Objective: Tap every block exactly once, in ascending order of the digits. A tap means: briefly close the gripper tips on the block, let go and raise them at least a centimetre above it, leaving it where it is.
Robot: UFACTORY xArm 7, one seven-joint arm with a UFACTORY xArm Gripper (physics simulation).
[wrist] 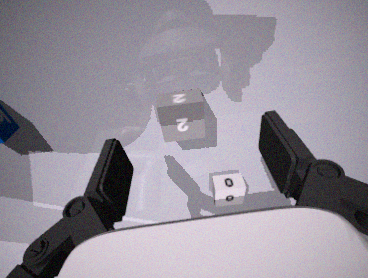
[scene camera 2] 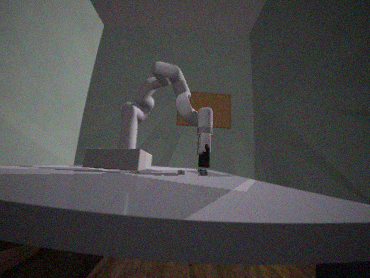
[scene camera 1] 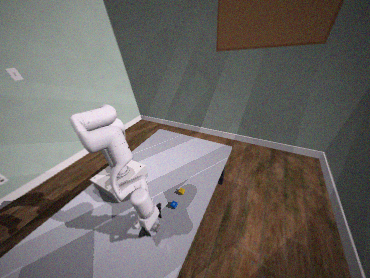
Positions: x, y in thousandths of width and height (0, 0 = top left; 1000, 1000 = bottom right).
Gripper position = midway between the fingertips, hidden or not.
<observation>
My gripper (wrist: 520, 513) is open, with nothing in its grasp. Also in view: a grey block marked 2 (wrist: 493, 412).
</observation>
